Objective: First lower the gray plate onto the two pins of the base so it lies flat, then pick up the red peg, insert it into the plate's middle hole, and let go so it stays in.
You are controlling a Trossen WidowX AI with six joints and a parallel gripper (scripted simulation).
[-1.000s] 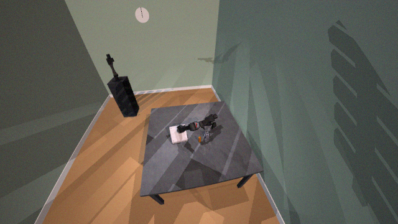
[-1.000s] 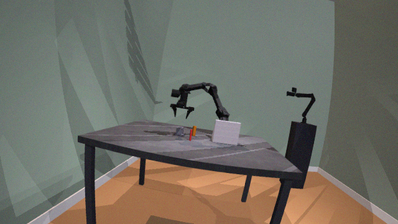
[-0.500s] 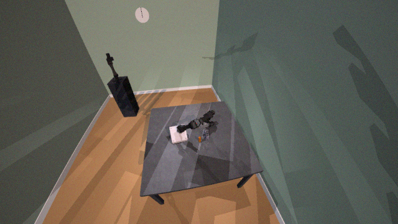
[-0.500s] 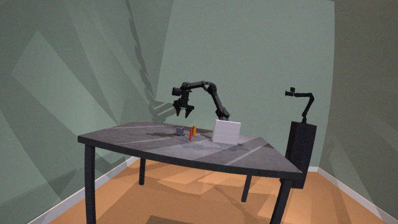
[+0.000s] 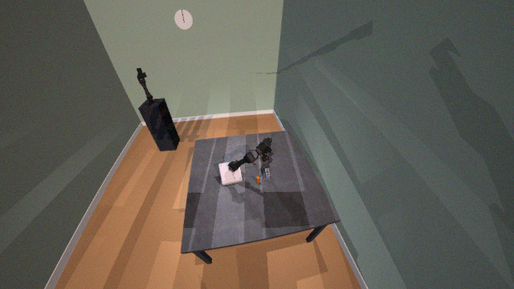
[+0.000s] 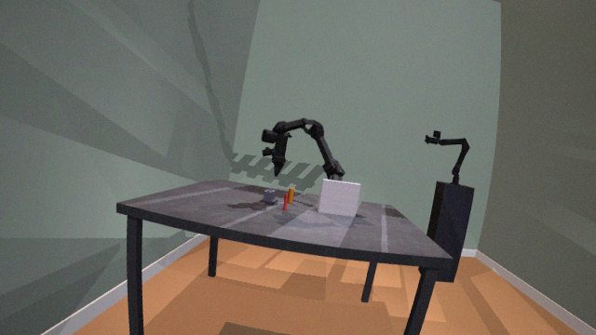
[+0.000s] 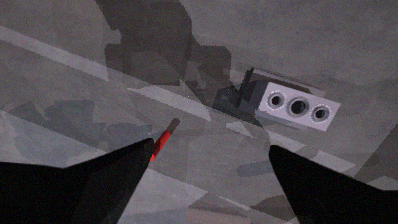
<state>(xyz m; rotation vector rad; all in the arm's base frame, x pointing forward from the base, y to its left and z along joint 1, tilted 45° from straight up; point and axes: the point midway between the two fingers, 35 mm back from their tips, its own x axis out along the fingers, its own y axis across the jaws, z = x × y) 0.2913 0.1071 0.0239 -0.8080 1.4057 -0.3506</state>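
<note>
Now: the red peg 110 mm below my gripper tip, 80 mm behind it and 70 mm to the left of it. The rest, counted from my gripper tip: base 140 mm below, 100 mm to the right, 40 mm ahead; orange peg 170 mm to the right, 110 mm below, 60 mm behind; gray plate 110 mm below, 100 mm to the right, 40 mm ahead.
</note>
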